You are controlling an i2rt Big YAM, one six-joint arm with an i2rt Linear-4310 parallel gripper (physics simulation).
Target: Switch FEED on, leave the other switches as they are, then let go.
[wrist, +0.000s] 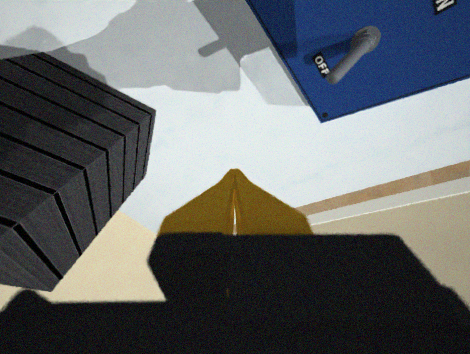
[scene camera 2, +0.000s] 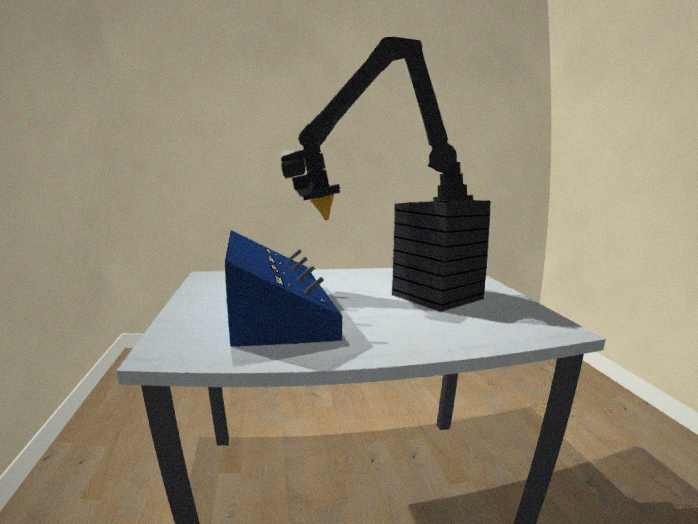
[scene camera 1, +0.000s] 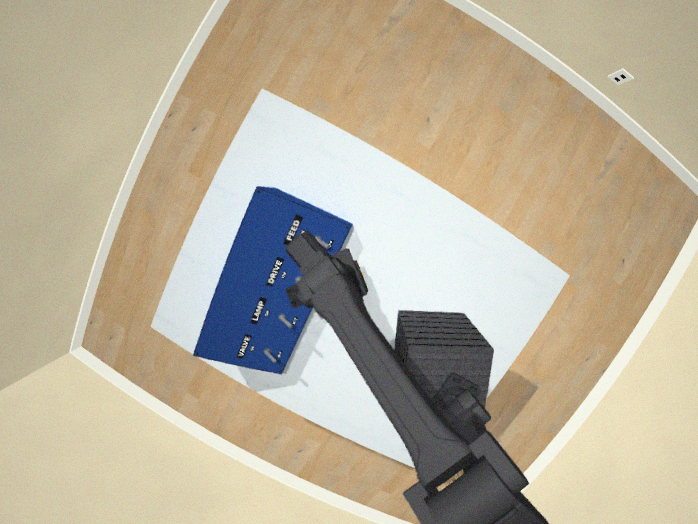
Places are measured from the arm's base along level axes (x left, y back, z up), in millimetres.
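Pixels of known places: gripper, fingertip midpoint: (wrist: 234, 176) (scene camera 2: 327, 220); arm's base, link origin: (scene camera 2: 452, 201) (scene camera 1: 451, 399).
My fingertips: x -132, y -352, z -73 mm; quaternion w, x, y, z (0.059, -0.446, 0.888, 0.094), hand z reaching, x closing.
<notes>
For each thing: its top centre in the pictures, then the offset to it from my fingertips. Level surfaces: height alone.
- FEED lever, top centre: (wrist: 354, 65) (scene camera 1: 321, 244) (scene camera 2: 295, 249) dx -7, dy -97, dz -90 mm
- LAMP lever, top centre: (scene camera 1: 285, 324) dx +232, dy -78, dz -90 mm
- VALVE lever, top centre: (scene camera 2: 314, 277) (scene camera 1: 269, 359) dx +352, dy -68, dz -90 mm
- white table, surface height: dz -221 mm
The blue switch box (scene camera 1: 236, 282) (scene camera 2: 281, 315) (wrist: 415, 65) stands on the table with its sloped face up. The FEED lever (scene camera 1: 322, 241) (scene camera 2: 295, 254) (wrist: 352, 55) leans to its OFF label (wrist: 321, 64). The LAMP lever (scene camera 1: 285, 320) and VALVE lever (scene camera 1: 271, 355) also lean toward their OFF side. The DRIVE lever is mostly hidden by the arm in scene camera 1, and its position is hard to tell. My gripper (scene camera 2: 326, 218) (wrist: 234, 176) is shut and empty, its yellow tips hanging in the air above the levers, apart from the box. In scene camera 1 the arm hides the tips.
The black ribbed pedestal (scene camera 1: 445, 349) (scene camera 2: 439, 253) (wrist: 75, 150) bears my arm and stands to the right of the box in scene camera 2. The white table (scene camera 1: 439, 225) (scene camera 2: 394, 338) (wrist: 210, 130) carries both.
</notes>
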